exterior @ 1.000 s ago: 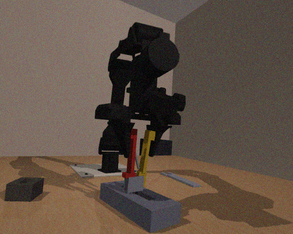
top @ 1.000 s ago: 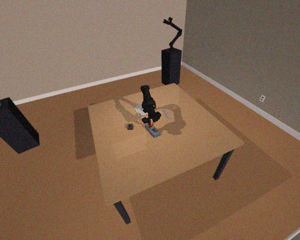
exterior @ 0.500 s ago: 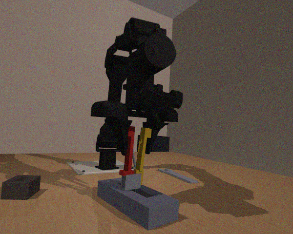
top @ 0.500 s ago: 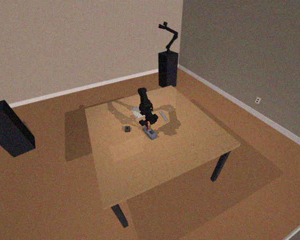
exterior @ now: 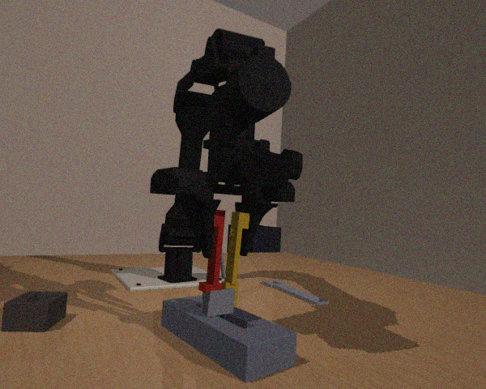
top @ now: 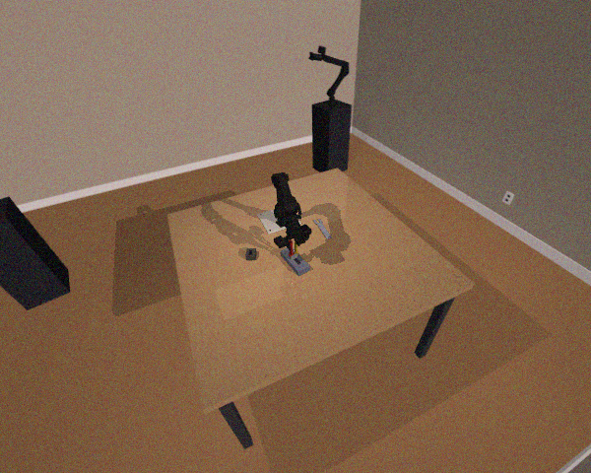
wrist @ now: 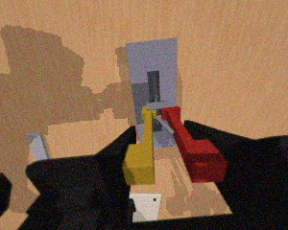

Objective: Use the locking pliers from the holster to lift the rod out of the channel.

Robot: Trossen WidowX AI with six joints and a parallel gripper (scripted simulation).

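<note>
Right now my gripper tip is 10 mm to the right of the yellow handle. The rest, counted from my gripper tip: dark holster: 180 mm behind, 170 mm to the right, 90 mm below; thin rod: 10 mm to the right, 90 mm below; grey channel block: 80 mm below.
</note>
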